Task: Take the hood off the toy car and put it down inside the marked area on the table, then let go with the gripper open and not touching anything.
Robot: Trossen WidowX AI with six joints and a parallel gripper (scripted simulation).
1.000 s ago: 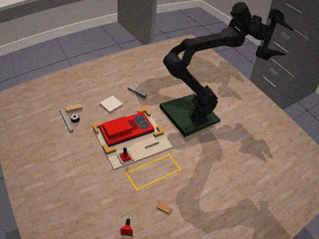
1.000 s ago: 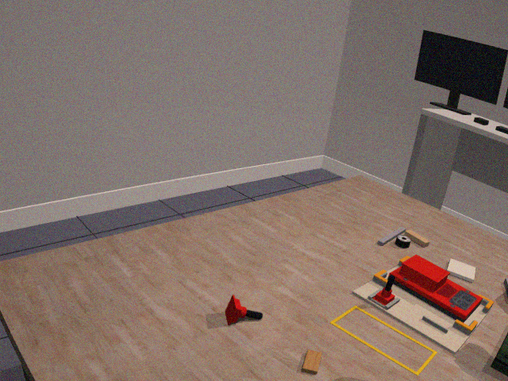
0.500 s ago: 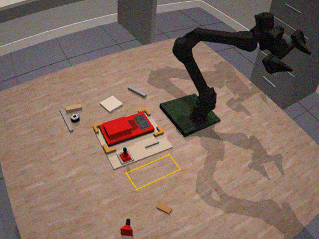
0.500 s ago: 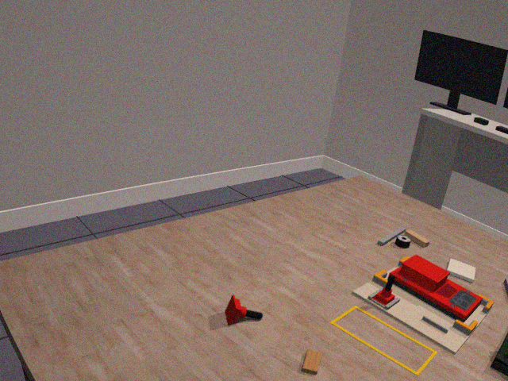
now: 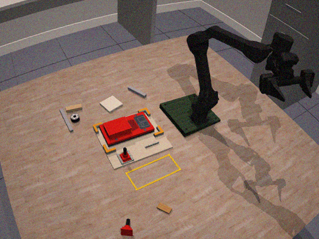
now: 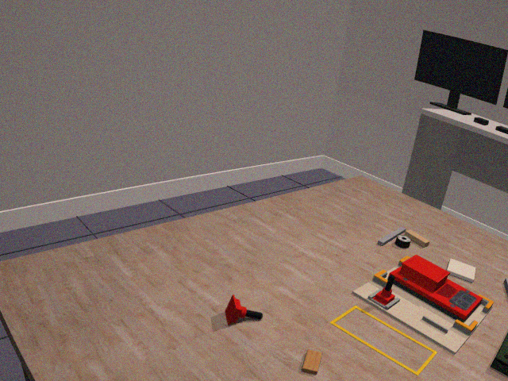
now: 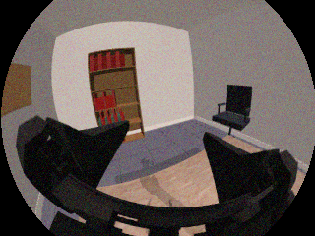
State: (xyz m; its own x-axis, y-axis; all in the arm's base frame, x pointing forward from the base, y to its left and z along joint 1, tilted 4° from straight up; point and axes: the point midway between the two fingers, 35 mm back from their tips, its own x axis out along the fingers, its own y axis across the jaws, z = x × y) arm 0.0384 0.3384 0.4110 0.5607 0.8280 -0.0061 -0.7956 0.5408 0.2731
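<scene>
My gripper tip is 30 cm short of the hood, 50 cm to the left of it and 39 cm above it. Also, from my gripper tip: wheel 41 cm ahead, 67 cm to the right, 42 cm below; then white tile 23 cm ahead, 66 cm to the right, 42 cm below.
</scene>
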